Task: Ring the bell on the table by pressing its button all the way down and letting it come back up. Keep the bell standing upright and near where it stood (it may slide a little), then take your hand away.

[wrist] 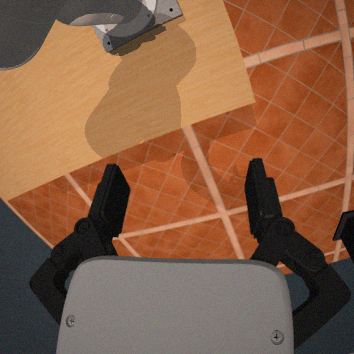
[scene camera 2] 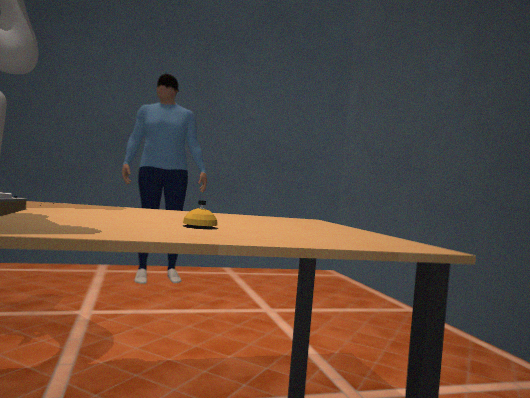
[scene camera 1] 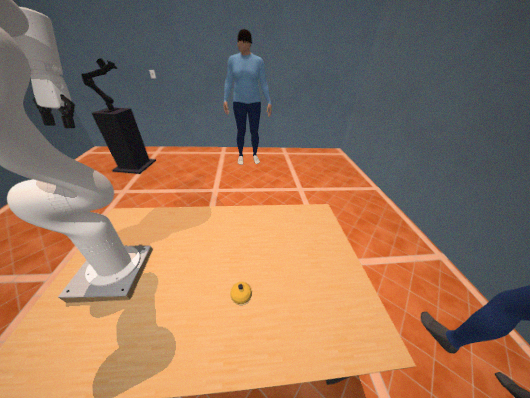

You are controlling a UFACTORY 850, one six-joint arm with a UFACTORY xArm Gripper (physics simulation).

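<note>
The bell (scene camera 1: 241, 293) (scene camera 2: 200, 218) is a yellow dome with a small black button (scene camera 1: 240, 286) (scene camera 2: 202, 202) on top. It stands upright on the wooden table (scene camera 1: 280, 240) (scene camera 2: 280, 235) (wrist: 45, 115), with the button raised. My gripper (scene camera 1: 61, 125) (wrist: 183, 173) is open, with nothing between its black fingers. In scene camera 1 it hangs at the upper left, high up and far from the bell. In the wrist view its fingers point over the floor past the table's edge, and the bell does not show there. The gripper does not show in scene camera 2.
The arm's base plate (scene camera 1: 95, 291) (wrist: 172, 11) is on the table, left of the bell in scene camera 1. A black pedestal (scene camera 1: 124, 140) with a small black arm (scene camera 1: 97, 87) stands behind. A person in blue (scene camera 1: 246, 80) (scene camera 2: 166, 135) stands beyond the table. Another person's leg (scene camera 1: 492, 320) shows at the right.
</note>
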